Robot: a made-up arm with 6 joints. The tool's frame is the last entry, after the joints.
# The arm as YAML. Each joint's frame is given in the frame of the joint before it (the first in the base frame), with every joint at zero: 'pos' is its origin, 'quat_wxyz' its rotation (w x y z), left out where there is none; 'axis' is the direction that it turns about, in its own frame. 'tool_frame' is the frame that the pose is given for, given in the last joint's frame.
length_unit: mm
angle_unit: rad
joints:
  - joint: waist
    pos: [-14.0, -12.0, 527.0]
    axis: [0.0, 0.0, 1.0]
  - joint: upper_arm
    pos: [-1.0, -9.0, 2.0]
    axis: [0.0, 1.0, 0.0]
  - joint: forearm
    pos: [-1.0, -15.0, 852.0]
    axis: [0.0, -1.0, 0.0]
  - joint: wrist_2
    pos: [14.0, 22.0, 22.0]
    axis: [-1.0, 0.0, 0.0]
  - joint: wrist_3
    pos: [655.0, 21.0, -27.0]
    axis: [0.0, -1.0, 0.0]
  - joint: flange
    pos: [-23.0, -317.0, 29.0]
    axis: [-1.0, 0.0, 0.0]
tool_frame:
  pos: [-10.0, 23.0, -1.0]
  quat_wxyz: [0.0, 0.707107, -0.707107, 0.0]
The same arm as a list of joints. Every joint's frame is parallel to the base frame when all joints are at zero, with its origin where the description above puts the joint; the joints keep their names.
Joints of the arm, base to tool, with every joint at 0 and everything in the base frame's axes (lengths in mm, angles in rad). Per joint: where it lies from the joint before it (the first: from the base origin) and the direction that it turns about. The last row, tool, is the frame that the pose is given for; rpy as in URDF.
waist: axis 0 0 1 origin -14 -12 527
upper_arm: axis 0 1 0 origin -1 -9 2
forearm: axis 0 -1 0 origin -1 -15 852
wrist_2: axis -1 0 0 origin 14 22 22
wrist_3: axis 0 -1 0 origin 655 21 -27
flange: axis -1 0 0 origin -23 -317 29
tool: origin -10 23 -1 rpy 3.1416 0 -1.5708

